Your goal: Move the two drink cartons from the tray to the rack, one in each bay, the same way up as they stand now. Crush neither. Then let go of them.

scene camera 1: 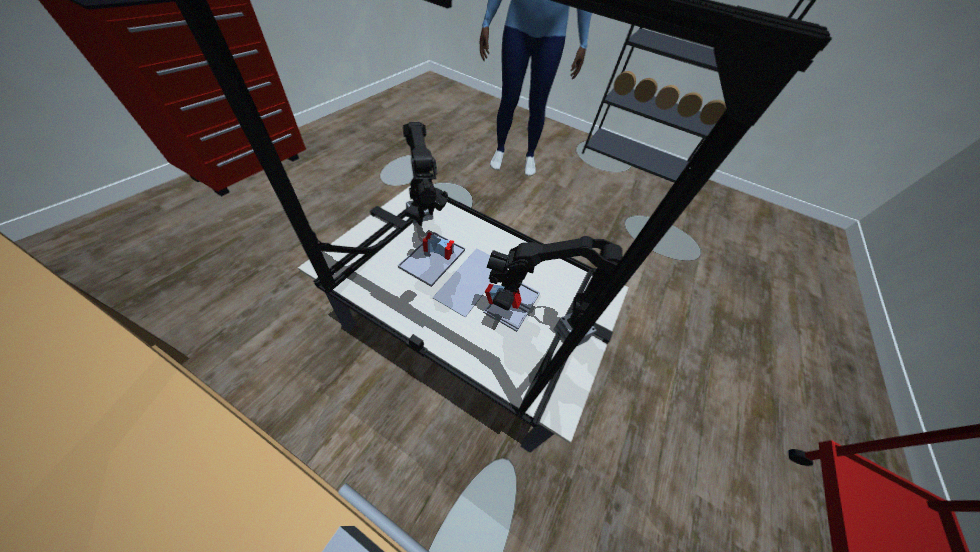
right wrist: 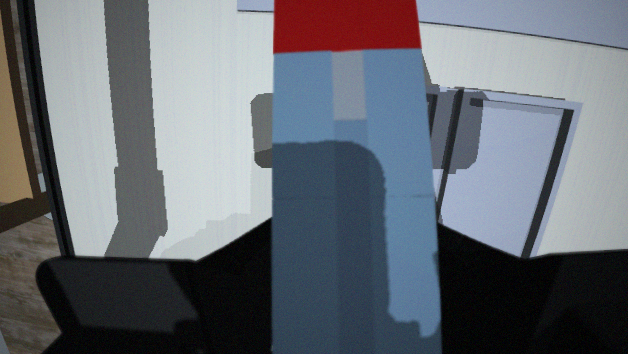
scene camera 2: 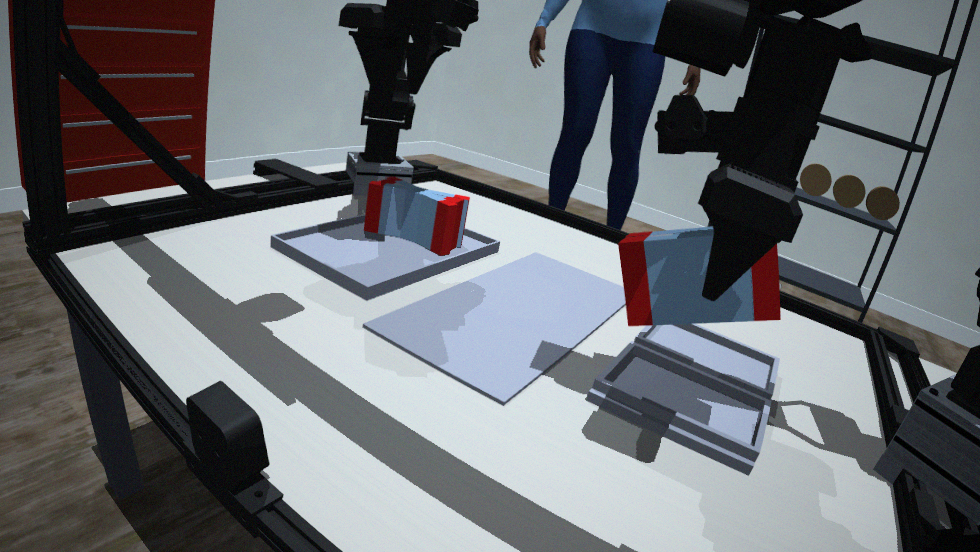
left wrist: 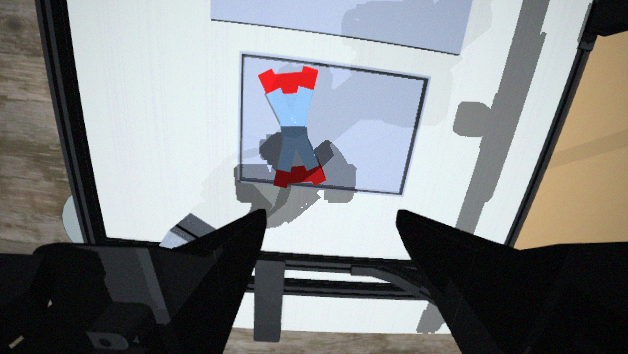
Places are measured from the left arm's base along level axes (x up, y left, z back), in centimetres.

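Pixels of known places: left gripper, fingertip midpoint: [scene camera 1: 425, 219] [scene camera 2: 394, 93] [left wrist: 331, 216]; right gripper, fingertip midpoint: [right wrist: 343, 218] [scene camera 2: 710, 290]; left arm's base, link origin: [scene camera 2: 379, 158].
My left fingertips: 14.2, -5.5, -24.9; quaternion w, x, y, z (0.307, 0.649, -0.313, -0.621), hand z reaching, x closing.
For each thing: its top centre in the pictures, then the offset to it from my left fingertips, as dx, dy, dz.
- drink carton, top centre: [left wrist: 294, 131] [scene camera 2: 419, 190] [scene camera 1: 438, 240] -12.3, +4.8, -1.6
- tray, top centre: [scene camera 2: 391, 237] [left wrist: 330, 131] [scene camera 1: 432, 256] -18.1, +0.9, -4.3
- red carton, top centre: [right wrist: 360, 313] [scene camera 2: 722, 207] [scene camera 1: 505, 287] -0.8, +14.4, -41.5
- rack, top centre: [right wrist: 437, 187] [scene camera 2: 702, 367] [scene camera 1: 513, 300] -17.7, +22.7, -39.0
One drink carton [scene camera 1: 437, 245] [scene camera 2: 414, 213] [left wrist: 293, 107], blue with red ends, sits in the tray [scene camera 2: 322, 269] [left wrist: 416, 132]. Its middle looks narrower than its ends. My left gripper [left wrist: 331, 216] is open and empty, apart from this carton. My right gripper [scene camera 2: 709, 288] [right wrist: 343, 218] is shut on the other blue and red carton [scene camera 2: 675, 274] [right wrist: 350, 175], which it holds level in the air. The rack [scene camera 2: 720, 449] [right wrist: 547, 185] has two bays and stands below the held carton in scene camera 2. The held carton hides part of the rack in the right wrist view. I cannot tell which bay it is over.
A flat pale blue sheet [scene camera 1: 466, 281] [scene camera 2: 548, 288] [left wrist: 300, 10] lies between tray and rack. Dark frame bars edge the table, and posts rise at its corners. A black box [scene camera 2: 226, 435] is fixed to the near edge. A person stands behind the table.
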